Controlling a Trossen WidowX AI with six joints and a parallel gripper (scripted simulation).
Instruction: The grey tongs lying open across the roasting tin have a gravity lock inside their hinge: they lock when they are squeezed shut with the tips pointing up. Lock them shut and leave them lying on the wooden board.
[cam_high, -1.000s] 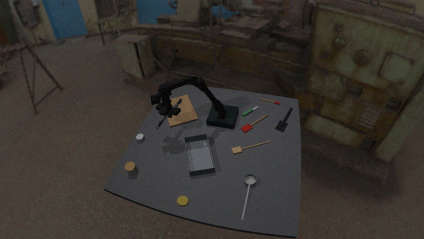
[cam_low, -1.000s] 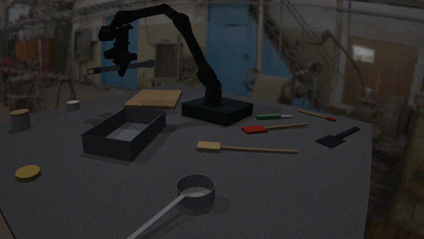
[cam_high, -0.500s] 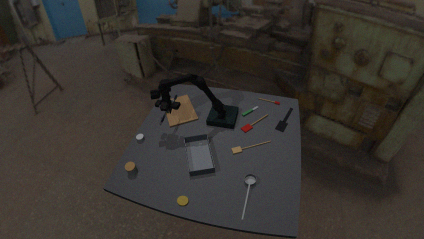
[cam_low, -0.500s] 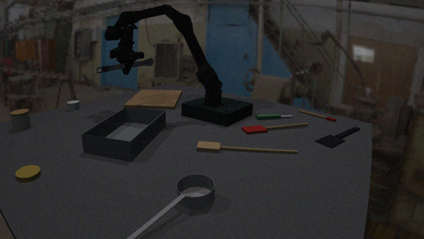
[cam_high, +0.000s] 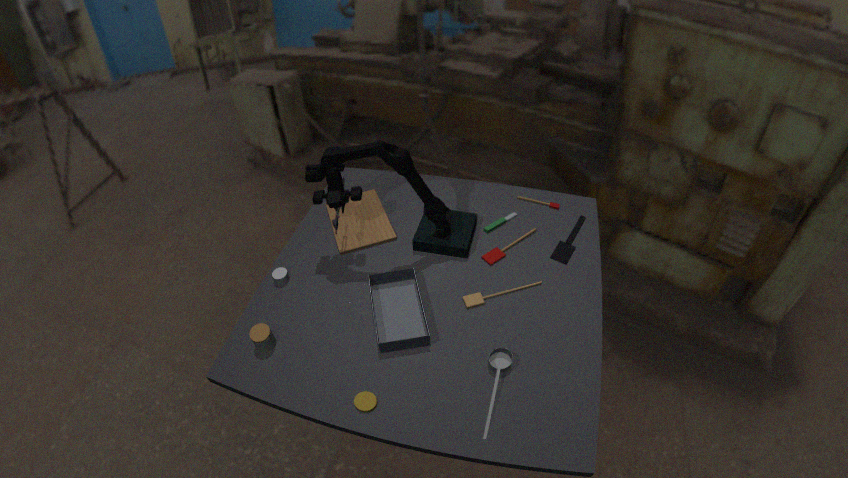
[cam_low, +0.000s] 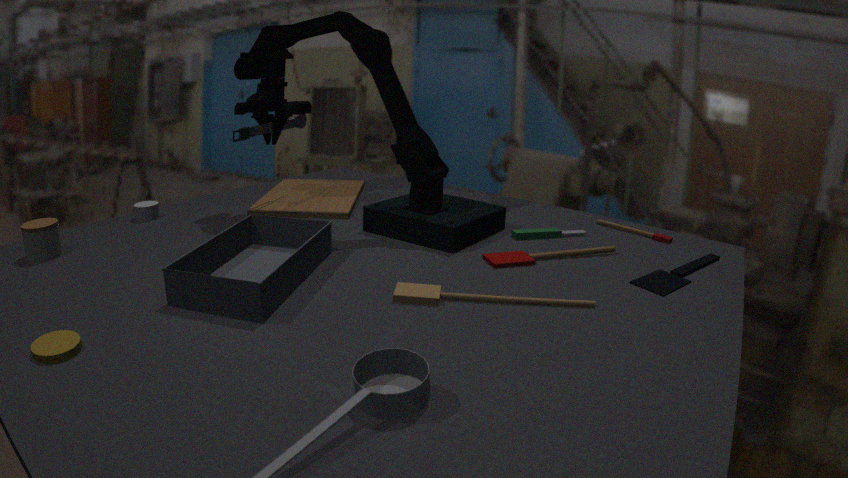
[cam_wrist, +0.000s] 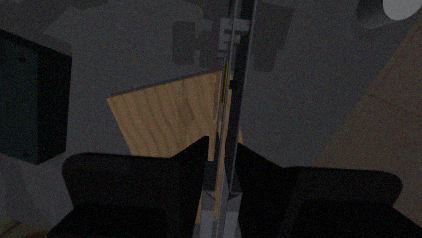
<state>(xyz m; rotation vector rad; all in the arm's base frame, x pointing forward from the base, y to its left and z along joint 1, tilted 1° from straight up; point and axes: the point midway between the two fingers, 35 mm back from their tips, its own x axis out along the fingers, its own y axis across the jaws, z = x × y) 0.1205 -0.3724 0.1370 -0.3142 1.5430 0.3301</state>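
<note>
Right now my gripper tip is 14 cm past the wooden board, 2 cm to the left of it and 15 cm above it. Round my gripper tip: white puck: 27 cm ahead, 16 cm to the right, 14 cm below; then roasting tin: 27 cm ahead, 34 cm to the left, 13 cm below; then red spatula: 16 cm behind, 62 cm to the left, 15 cm below.
</note>
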